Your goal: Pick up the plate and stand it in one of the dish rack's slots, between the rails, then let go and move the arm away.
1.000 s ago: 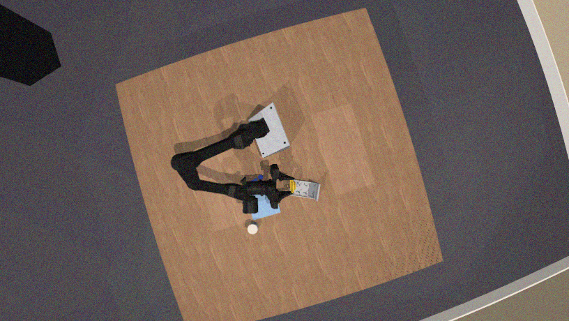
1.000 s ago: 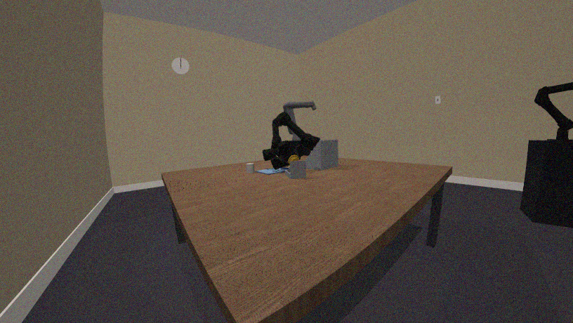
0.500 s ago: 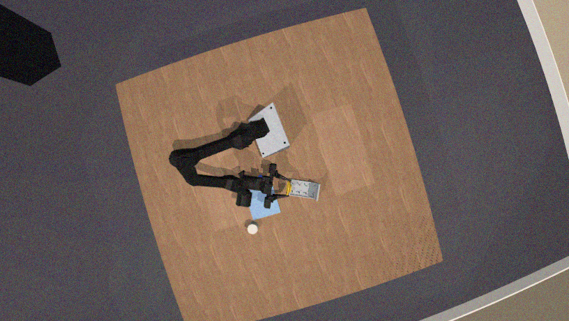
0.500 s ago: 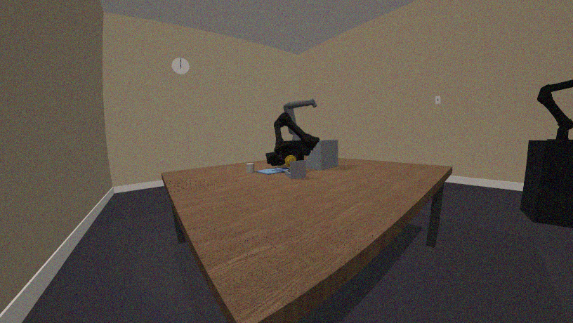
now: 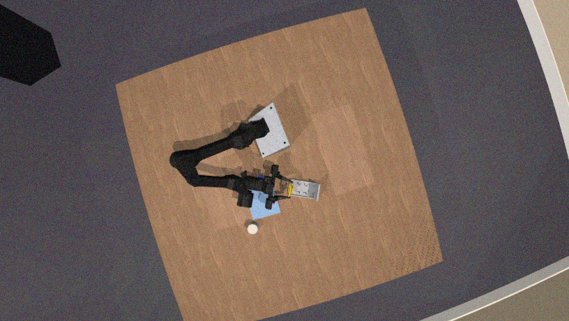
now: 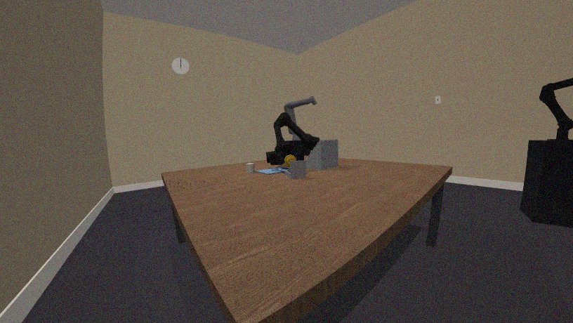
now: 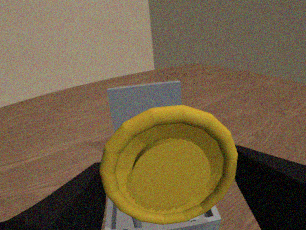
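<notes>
The dish rack lies 50 mm to the left of my gripper tip, 40 mm below it and 20 mm ahead of it. From my gripper tip the other things lie so: light blue mat 140 mm to the right, 60 mm below, 10 mm behind; then blue spoon 130 mm to the right, 110 mm behind, 60 mm below; then plate 10 mm to the right.
</notes>
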